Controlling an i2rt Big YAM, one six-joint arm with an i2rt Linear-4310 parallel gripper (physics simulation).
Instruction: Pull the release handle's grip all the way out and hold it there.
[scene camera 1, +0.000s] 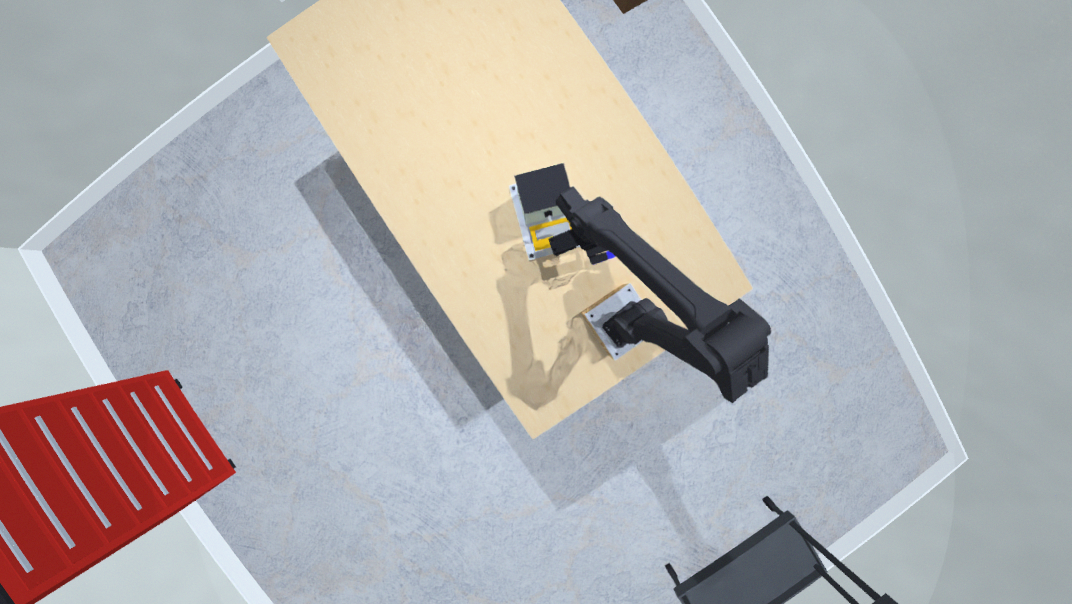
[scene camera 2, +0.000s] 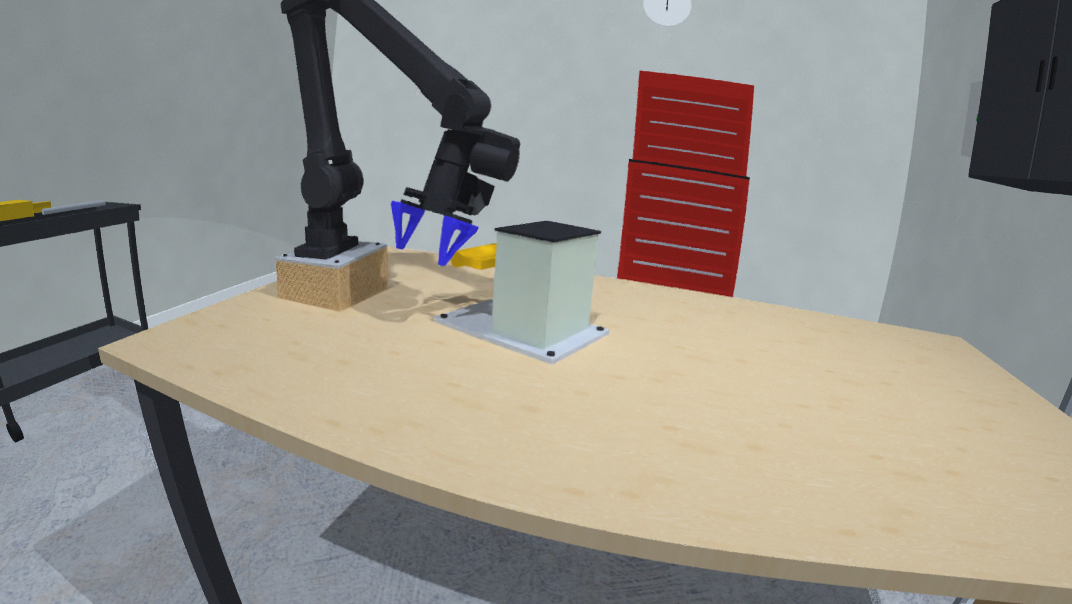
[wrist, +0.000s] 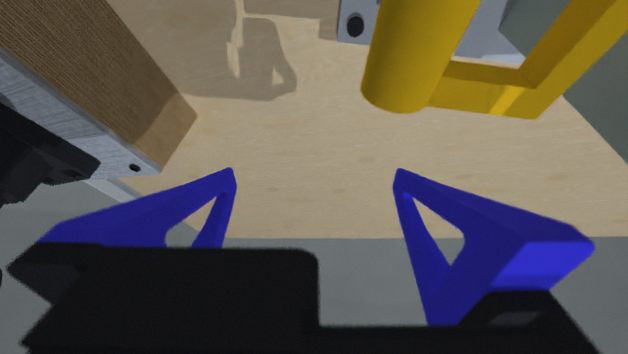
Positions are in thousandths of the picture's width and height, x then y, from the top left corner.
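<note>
Gripper (scene camera 2: 391, 425), also (wrist: 501, 501).
</note>
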